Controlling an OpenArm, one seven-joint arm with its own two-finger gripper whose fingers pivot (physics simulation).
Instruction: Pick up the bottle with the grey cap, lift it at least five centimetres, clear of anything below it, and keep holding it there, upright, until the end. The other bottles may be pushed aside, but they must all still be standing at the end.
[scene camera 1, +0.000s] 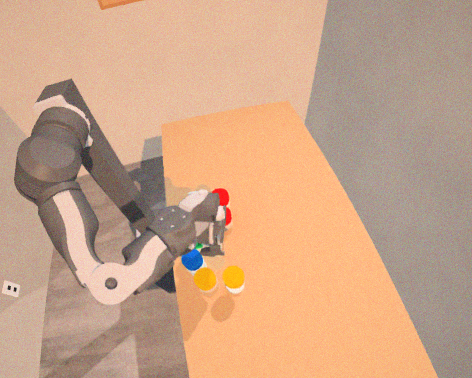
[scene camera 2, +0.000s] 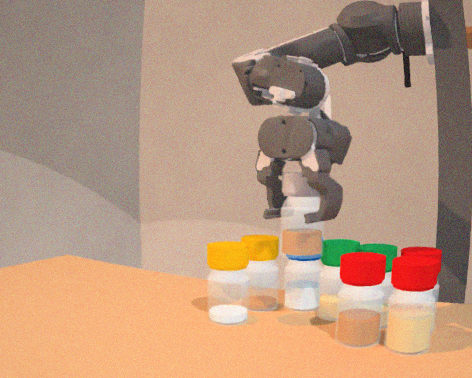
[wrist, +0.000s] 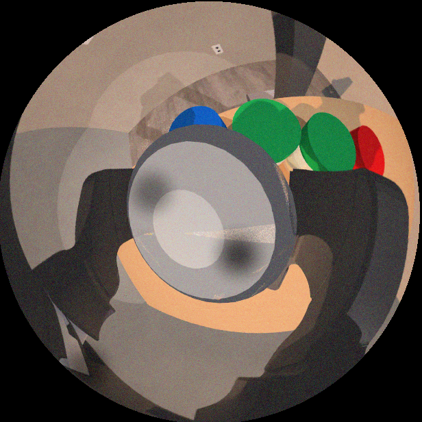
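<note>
The bottle with the grey cap (scene camera 2: 301, 242) (wrist: 210, 215) is held upright in the air, well above the table (scene camera 2: 125, 320). Its body is clear with brown contents in the lower part. My gripper (scene camera 1: 219, 232) (scene camera 2: 294, 216) (wrist: 221, 222) is shut on it, one finger on each side around the cap and shoulder. In scene camera 2 its base overlaps the blue cap of a bottle (scene camera 2: 301, 282) standing behind; the gap between them cannot be measured there. In scene camera 1 the arm mostly hides the held bottle.
Standing below are two yellow-capped bottles (scene camera 1: 205, 279) (scene camera 1: 233, 276) (scene camera 2: 228, 256) (scene camera 2: 260, 247), the blue-capped one (scene camera 1: 192, 260) (wrist: 197, 117), two green-capped ones (scene camera 2: 340, 252) (scene camera 2: 379, 256) (wrist: 267, 130) (wrist: 327, 142) and three red-capped ones (scene camera 2: 362, 269) (scene camera 2: 414, 272) (scene camera 2: 421, 254).
</note>
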